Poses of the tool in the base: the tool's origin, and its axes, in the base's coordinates. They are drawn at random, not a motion.
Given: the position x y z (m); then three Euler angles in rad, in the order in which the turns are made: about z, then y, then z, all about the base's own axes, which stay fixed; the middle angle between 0 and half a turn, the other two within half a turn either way.
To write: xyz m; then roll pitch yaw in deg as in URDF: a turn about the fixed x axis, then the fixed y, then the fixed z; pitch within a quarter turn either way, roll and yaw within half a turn. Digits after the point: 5 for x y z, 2 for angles.
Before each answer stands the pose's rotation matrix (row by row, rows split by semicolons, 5 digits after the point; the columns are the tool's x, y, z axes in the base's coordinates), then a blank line. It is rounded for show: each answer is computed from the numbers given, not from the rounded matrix.
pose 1, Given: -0.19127, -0.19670, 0.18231, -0.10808, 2.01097, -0.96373
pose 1, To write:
-0.33025 0.79031 0.51608; 0.28639 0.60488 -0.74303; -0.89940 -0.09759 -0.42610

-0.19127, -0.19670, 0.18231, -167.10, 64.08, 139.07
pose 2, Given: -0.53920, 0.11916, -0.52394, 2.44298, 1.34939, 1.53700
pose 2, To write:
-0.64847 0.76053 0.03297; -0.14633 -0.16703 0.97503; 0.74704 0.62746 0.21960

-0.53920, 0.11916, -0.52394, 70.71, -48.33, -167.28
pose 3, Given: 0.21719, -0.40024, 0.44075, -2.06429, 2.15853, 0.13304
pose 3, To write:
0.37716 -0.42117 0.82485; -0.83806 -0.53429 0.11039; 0.39422 -0.73290 -0.55448

0.21719, -0.40024, 0.44075, -127.11, -23.22, -65.77
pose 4, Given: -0.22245, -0.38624, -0.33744, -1.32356, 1.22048, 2.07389
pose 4, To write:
0.80896 -0.37484 -0.45286; 0.54106 0.17354 0.82288; -0.22986 -0.91070 0.34319

-0.22245, -0.38624, -0.33744, -69.35, 13.29, 33.78
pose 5, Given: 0.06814, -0.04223, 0.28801, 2.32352, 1.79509, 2.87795
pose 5, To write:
-0.33699 0.02143 -0.94126; -0.66499 0.70231 0.25407; 0.66651 0.71155 -0.22242

0.06814, -0.04223, 0.28801, 107.36, -41.80, -116.87
